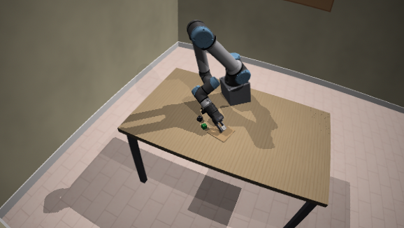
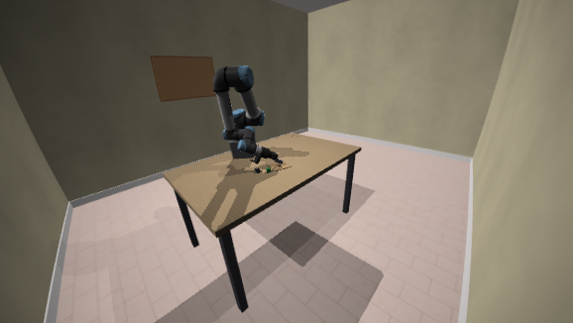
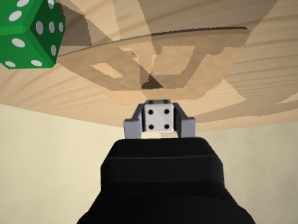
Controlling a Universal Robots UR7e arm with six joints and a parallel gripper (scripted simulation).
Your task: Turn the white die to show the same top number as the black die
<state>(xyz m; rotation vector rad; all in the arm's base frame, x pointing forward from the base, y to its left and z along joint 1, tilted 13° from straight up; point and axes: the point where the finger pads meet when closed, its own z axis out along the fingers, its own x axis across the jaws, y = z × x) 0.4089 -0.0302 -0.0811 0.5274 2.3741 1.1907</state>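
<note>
Right now my hand is right at the white die. Also, from my hand: tan mat (4 cm below); green die (1 cm behind, 13 cm to the right, 2 cm below); black die (7 cm behind, 17 cm to the right, 2 cm below).
</note>
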